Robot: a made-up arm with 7 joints. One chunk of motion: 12 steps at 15 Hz.
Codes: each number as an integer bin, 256 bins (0 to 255) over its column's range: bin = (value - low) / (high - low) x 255, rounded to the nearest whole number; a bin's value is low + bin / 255 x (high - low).
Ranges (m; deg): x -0.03..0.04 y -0.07..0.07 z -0.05..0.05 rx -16..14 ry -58..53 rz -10..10
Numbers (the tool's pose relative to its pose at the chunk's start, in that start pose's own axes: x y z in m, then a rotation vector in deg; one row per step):
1: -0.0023 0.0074 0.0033 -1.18 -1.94 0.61
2: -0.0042 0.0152 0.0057 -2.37 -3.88 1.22
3: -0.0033 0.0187 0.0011 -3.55 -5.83 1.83
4: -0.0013 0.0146 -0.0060 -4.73 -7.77 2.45
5: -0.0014 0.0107 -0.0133 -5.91 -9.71 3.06
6: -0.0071 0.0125 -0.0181 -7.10 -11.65 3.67
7: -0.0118 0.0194 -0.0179 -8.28 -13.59 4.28
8: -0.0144 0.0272 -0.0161 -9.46 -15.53 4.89
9: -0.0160 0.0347 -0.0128 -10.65 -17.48 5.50
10: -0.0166 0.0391 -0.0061 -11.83 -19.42 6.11
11: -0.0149 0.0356 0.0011 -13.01 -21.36 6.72
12: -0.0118 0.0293 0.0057 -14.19 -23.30 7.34
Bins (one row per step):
1: 101 141 136 126 129 135
2: 94 155 142 116 124 143
3: 97 162 130 106 120 151
4: 105 154 112 96 115 159
5: 104 147 94 86 111 167
6: 83 150 81 76 106 174
7: 66 163 82 66 102 182
8: 57 177 86 56 98 190
9: 51 191 95 45 93 198
10: 49 199 112 35 89 205
11: 55 192 130 25 84 213
12: 66 181 142 15 80 221

